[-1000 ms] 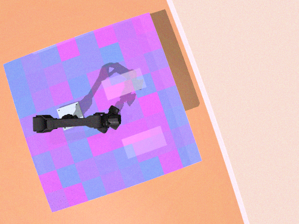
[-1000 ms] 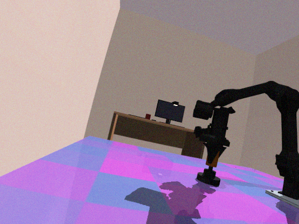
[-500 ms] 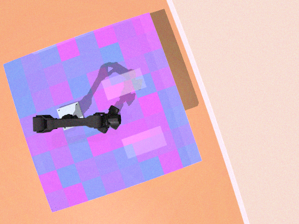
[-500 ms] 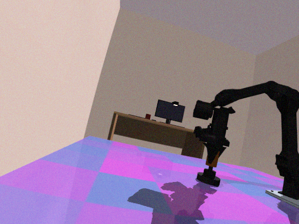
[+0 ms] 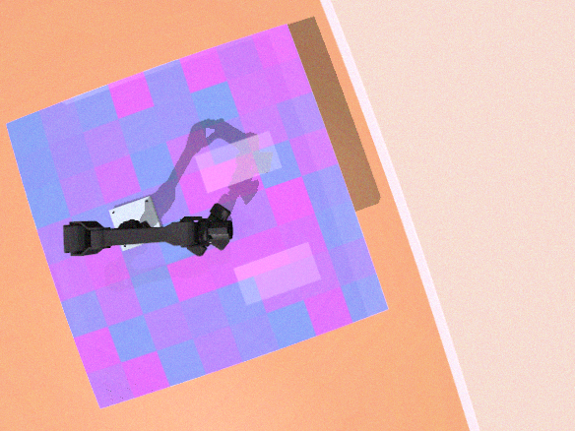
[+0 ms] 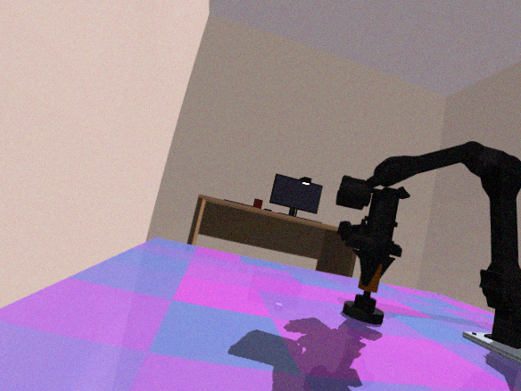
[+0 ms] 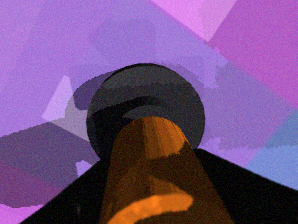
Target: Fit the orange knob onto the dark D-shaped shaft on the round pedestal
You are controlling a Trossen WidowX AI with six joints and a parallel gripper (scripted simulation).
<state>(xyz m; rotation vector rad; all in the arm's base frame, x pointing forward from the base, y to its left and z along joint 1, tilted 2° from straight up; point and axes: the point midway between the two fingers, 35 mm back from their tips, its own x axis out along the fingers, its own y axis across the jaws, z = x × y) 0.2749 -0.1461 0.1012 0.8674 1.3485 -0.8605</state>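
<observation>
The orange knob is 20 mm above my gripper tip. Also, from my gripper tip: round pedestal (40 mm below).
</observation>
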